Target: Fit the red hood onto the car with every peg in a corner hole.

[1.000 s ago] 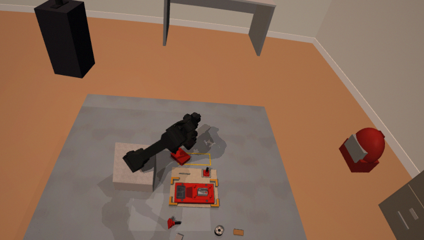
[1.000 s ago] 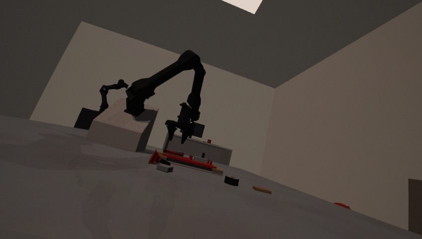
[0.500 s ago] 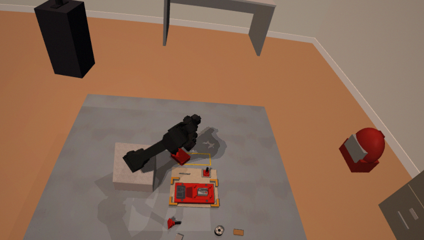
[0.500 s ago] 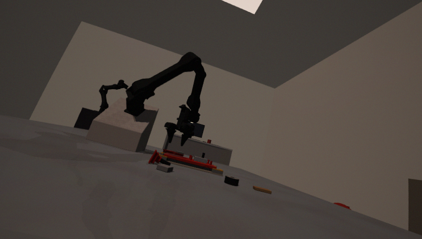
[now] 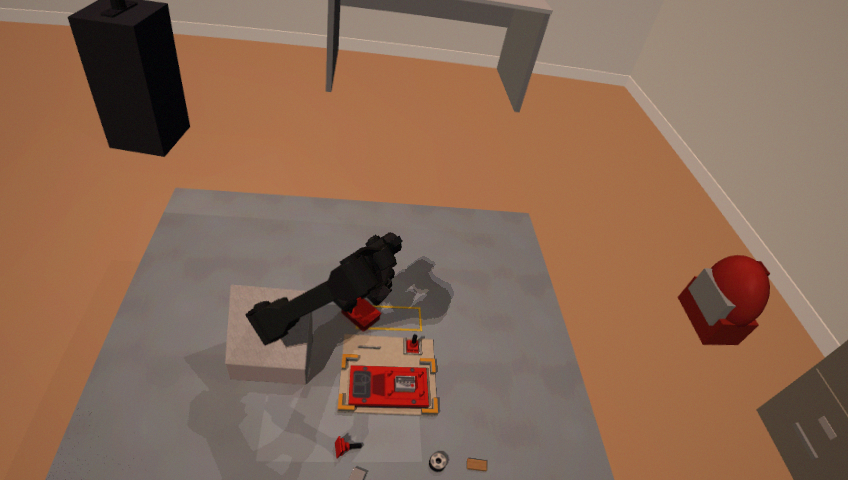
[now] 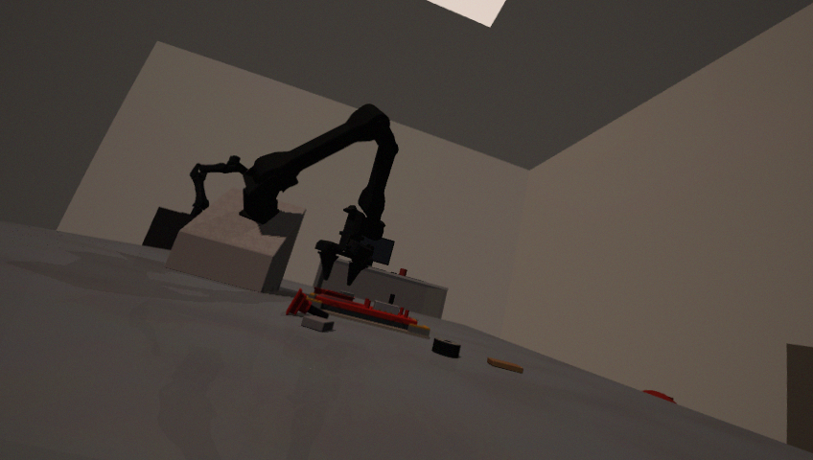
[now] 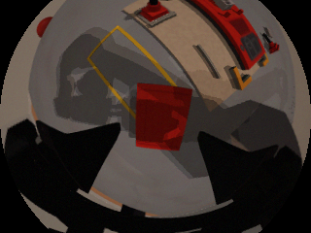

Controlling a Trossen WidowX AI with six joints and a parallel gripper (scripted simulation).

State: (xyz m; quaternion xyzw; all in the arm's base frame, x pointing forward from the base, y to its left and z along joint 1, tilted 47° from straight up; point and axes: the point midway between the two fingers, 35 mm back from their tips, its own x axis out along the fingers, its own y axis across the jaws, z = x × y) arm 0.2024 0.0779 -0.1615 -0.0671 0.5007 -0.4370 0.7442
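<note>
Now: the red hood 40 mm below my gripper tip. The rest, counted from my gripper tip: black post: 160 mm ahead, 90 mm to the right, 20 mm below; then grey engine block: 210 mm to the right, 150 mm ahead, 30 mm below; then grey cube: 170 mm to the left, 40 mm below, 10 mm ahead.
</note>
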